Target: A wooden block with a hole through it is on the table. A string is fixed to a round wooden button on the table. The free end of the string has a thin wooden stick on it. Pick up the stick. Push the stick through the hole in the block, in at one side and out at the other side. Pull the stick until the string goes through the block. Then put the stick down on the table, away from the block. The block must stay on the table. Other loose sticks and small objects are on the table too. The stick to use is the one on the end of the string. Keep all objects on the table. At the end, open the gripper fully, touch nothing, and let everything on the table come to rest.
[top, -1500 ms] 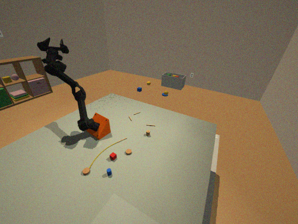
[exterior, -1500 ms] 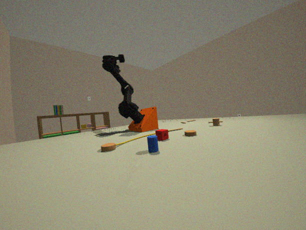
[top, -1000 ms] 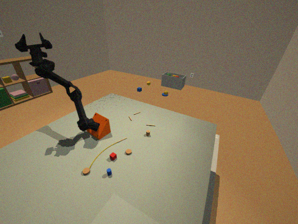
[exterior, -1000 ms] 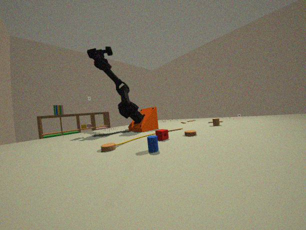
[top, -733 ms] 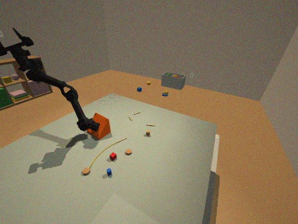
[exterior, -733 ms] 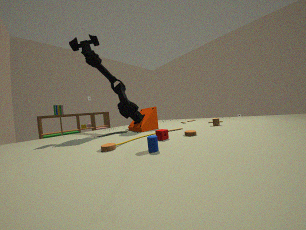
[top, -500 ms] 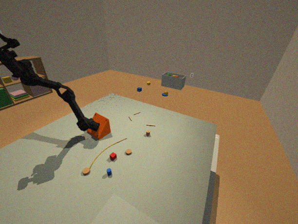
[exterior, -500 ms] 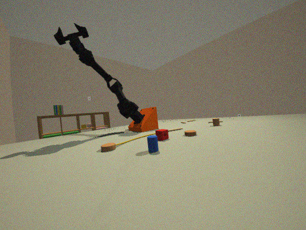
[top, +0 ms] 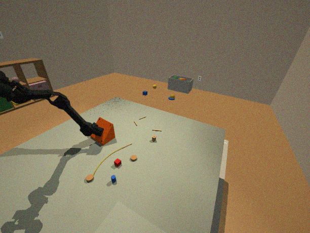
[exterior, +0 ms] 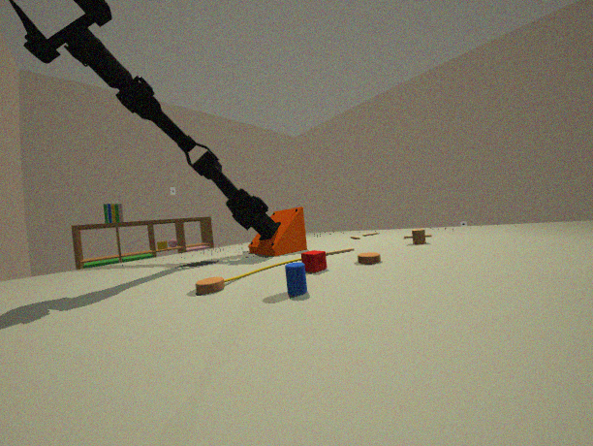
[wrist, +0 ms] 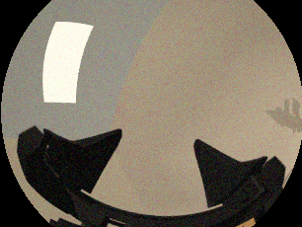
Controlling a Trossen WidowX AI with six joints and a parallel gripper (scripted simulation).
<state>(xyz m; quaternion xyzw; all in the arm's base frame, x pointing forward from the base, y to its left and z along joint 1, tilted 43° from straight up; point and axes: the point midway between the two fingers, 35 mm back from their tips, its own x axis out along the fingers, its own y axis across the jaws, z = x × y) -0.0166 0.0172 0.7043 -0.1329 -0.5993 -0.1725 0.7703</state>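
The red block is 59 cm below my gripper tip, 38 cm to the left of it and 34 cm ahead of it. From my gripper tip the other things lie so: blue cylinder (59 cm below, 39 cm ahead, 28 cm to the left); then thin wooden stick (60 cm below, 52 cm to the left, 28 cm ahead); then small wooden cylinder (69 cm to the left, 59 cm below, 42 cm ahead).
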